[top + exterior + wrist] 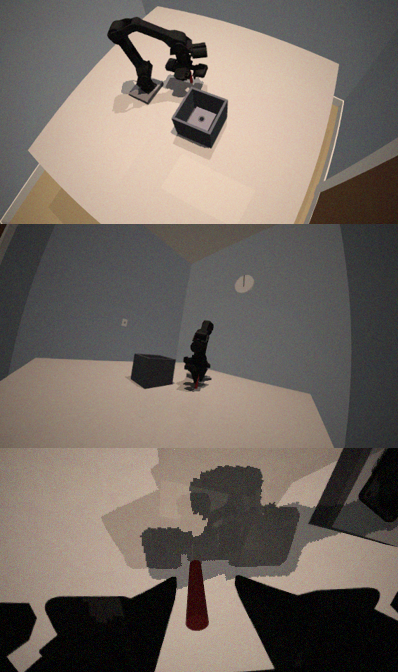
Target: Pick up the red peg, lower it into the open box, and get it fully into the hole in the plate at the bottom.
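The red peg lies 1 cm ahead of my gripper tip and 1 cm above it. The rest, counted from my gripper tip: light plate 20 cm ahead, 15 cm to the right, 1 cm above.
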